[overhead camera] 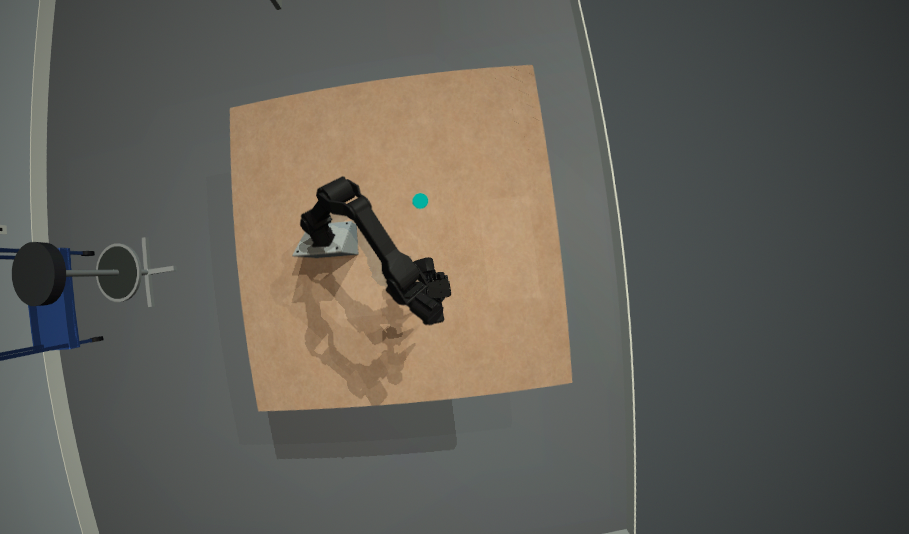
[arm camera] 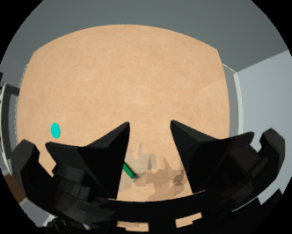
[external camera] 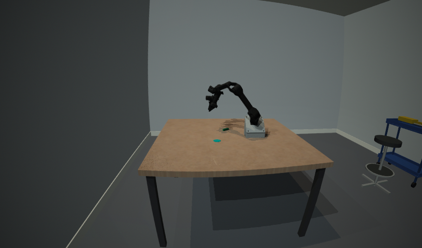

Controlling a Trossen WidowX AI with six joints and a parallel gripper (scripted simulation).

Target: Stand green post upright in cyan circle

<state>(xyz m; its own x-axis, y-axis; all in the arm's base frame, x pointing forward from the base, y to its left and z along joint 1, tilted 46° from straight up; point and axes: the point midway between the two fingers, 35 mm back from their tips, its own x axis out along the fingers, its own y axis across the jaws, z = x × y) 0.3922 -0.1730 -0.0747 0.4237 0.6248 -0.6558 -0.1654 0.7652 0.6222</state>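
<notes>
My gripper tip is now 160 mm past the green post, 20 mm to the right of it and 180 mm above it. The rest, counted from my gripper tip: cyan circle 80 mm behind, 330 mm to the left, 180 mm below.
</notes>
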